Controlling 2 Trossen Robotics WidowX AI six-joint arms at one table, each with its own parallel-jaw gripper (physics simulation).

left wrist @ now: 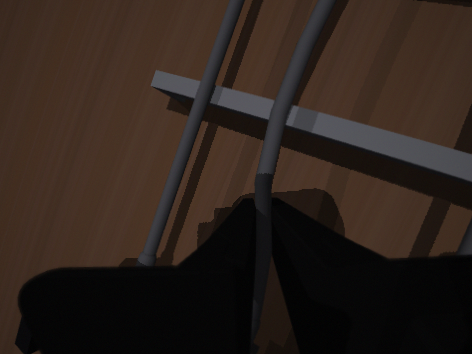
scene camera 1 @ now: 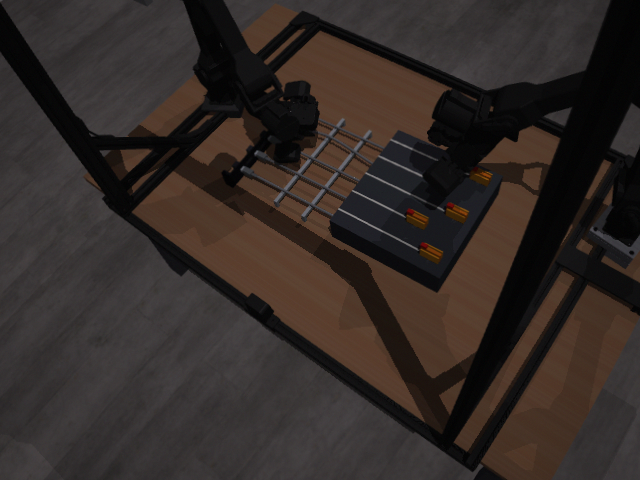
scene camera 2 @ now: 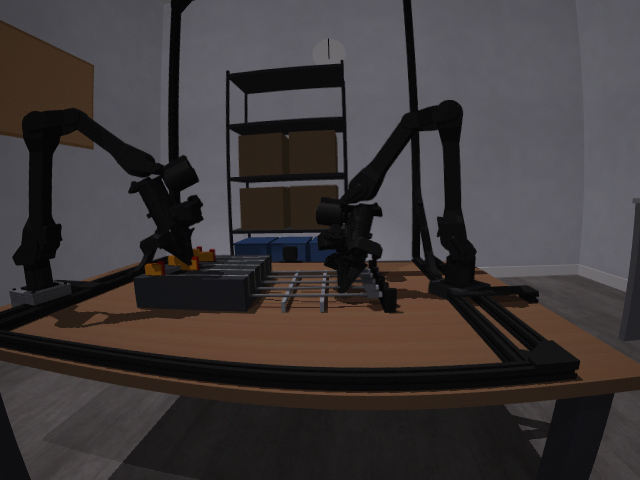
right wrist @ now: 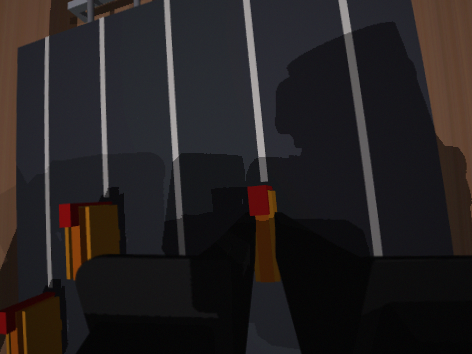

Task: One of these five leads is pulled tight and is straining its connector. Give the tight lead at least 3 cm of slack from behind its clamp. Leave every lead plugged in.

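Places are measured from the left arm's base along level axes (x ahead, y left, z up), in millimetres.
Pixels of known places: left gripper, fingertip midpoint: [left wrist: 259, 208] [scene camera 1: 313, 134] [scene camera 2: 341, 293]; right gripper, fingertip midpoint: [scene camera 2: 191, 263] [right wrist: 263, 221]; left arm's base at its link origin: [scene camera 1: 224, 95] [scene camera 2: 459, 282]; right arm's base at its link origin: [scene camera 1: 623, 227] [scene camera 2: 40, 286].
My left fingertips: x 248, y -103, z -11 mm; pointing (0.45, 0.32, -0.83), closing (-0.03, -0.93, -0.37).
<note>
Ahead of a thing's pixels: the offset from my left fingertips to its top centre. "pt": to the spot under its first point. Level surfaces: height alone.
Several grey leads run from the dark block [scene camera 1: 382, 206] [scene camera 2: 191, 292] to the black connector strip [scene camera 1: 232, 177] [scene camera 2: 389, 300]. My left gripper [scene camera 2: 343, 290] [left wrist: 259, 208] is shut on one lead {pt dx +19, dy -9, dz +17 mm} [left wrist: 267, 155], which bends where it enters the fingers. A neighbouring lead {pt dx +20, dy +31, dz +10 mm} [left wrist: 180, 165] runs straight to its end fitting. Orange clamps with red tabs sit on the block, among them a near clamp {dx +291, dy -328, dz +74 mm} [scene camera 1: 431, 253] and another clamp {pt dx +260, dy -259, dz +70 mm} [scene camera 1: 417, 219] [right wrist: 102, 230]. My right gripper [scene camera 2: 190, 261] [right wrist: 263, 221] is shut on an orange clamp {dx +305, dy -160, dz +74 mm} [right wrist: 266, 250]; its fingers hide this clamp in scene camera 1.
Two pale grey bars, a left bar {pt dx -22, dy -146, dz +3 mm} [scene camera 1: 293, 182] and a right bar {pt dx +47, dy -175, dz +4 mm} [scene camera 1: 321, 195], cross the leads between strip and block. Pale lines run along the block top to the clamps. A black frame [scene camera 2: 289, 373] borders the wooden table {dz -15 mm} [scene camera 1: 289, 258]. A shelf rack [scene camera 2: 286, 77] stands behind.
</note>
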